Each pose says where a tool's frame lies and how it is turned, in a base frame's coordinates. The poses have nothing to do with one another.
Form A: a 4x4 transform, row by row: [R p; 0 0 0 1], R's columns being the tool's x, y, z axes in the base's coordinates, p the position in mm. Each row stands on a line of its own.
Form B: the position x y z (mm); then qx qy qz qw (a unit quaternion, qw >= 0). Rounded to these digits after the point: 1 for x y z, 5 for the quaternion.
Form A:
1:
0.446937, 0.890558, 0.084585, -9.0
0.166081, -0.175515, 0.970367, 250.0
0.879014, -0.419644, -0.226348, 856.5
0, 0, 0, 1
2:
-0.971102, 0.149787, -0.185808, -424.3
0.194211, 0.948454, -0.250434, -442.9
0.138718, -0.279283, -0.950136, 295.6
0, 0, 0, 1
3:
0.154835, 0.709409, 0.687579, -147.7
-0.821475, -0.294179, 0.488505, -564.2
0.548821, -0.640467, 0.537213, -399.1
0, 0, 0, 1
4:
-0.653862, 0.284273, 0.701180, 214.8
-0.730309, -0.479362, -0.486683, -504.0
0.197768, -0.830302, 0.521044, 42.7
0, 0, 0, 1
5:
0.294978, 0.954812, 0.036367, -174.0
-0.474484, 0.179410, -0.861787, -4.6
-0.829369, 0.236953, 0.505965, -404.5
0, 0, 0, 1
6:
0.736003, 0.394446, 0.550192, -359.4
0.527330, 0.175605, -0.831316, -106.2
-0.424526, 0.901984, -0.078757, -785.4
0, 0, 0, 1
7:
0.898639, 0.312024, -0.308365, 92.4
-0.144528, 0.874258, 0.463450, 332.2
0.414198, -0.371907, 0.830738, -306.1
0, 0, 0, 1
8:
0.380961, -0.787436, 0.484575, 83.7
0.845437, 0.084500, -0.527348, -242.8
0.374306, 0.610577, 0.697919, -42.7
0, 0, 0, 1
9:
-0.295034, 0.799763, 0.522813, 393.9
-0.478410, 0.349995, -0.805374, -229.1
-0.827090, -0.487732, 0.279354, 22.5
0, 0, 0, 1
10:
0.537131, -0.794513, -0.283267, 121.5
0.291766, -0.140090, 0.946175, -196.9
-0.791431, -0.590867, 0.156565, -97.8
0, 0, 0, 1
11:
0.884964, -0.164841, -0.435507, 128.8
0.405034, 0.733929, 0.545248, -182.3
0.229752, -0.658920, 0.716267, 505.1
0, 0, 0, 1
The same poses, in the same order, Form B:
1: -9.0, 250.0, 856.5, -0.67985, -0.38855, -0.35434, 0.51114
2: -424.3, -442.9, 295.6, -0.08744, -0.98358, 0.13464, 0.08249
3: -147.7, -564.2, -399.1, -0.47744, 0.05868, -0.64741, 0.59116
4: 214.8, -504.0, 42.7, -0.27589, 0.40418, -0.81460, 0.31138
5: -174.0, -4.6, -404.5, 0.39039, 0.30760, -0.50783, 0.70363
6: -359.4, -106.2, -785.4, 0.64015, 0.35999, 0.04908, 0.67691
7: 92.4, 332.2, -306.1, -0.22002, -0.19032, -0.12025, 0.94916
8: 83.7, -242.8, -42.7, 0.38683, 0.03749, 0.55508, 0.73542
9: 393.9, -229.1, 22.5, 0.13749, 0.58431, -0.55326, 0.57756
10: 121.5, -196.9, -97.8, -0.61657, 0.20385, 0.43575, 0.62322
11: 128.8, -182.3, 505.1, -0.32968, -0.18214, 0.15602, 0.91312
